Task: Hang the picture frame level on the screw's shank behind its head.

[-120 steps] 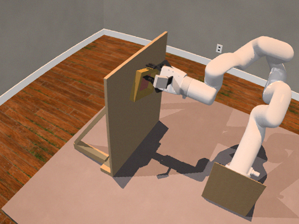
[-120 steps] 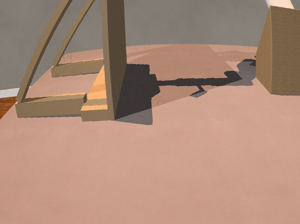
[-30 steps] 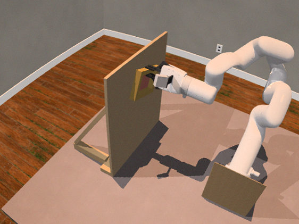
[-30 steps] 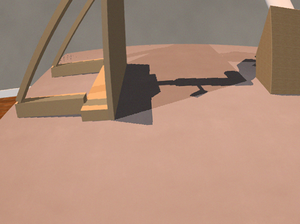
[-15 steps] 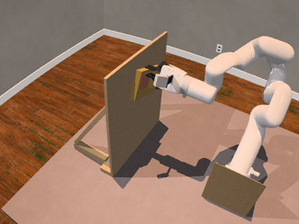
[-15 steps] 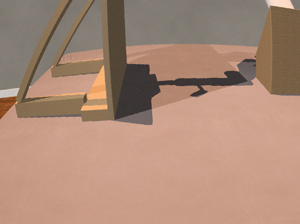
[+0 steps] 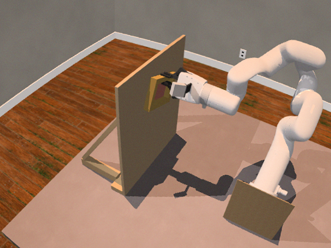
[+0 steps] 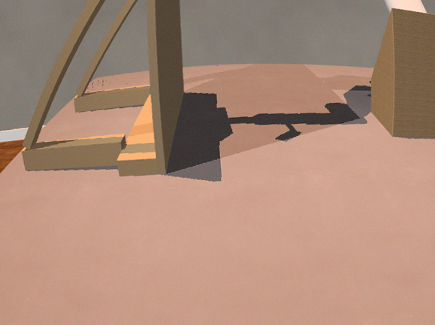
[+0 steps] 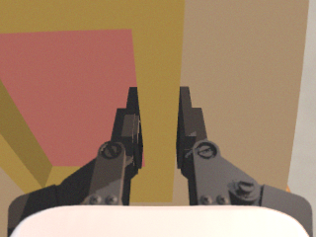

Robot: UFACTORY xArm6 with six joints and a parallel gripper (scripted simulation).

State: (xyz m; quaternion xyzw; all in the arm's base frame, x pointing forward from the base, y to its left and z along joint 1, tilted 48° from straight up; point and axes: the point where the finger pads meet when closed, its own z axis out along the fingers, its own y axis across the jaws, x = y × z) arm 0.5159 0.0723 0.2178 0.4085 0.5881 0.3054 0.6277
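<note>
The picture frame is 5 cm below my hand, 2 cm ahead of it and 1 cm to the left of it. Also, from my hand: upright wooden board (18 cm below, 4 cm ahead, 1 cm to the left).
</note>
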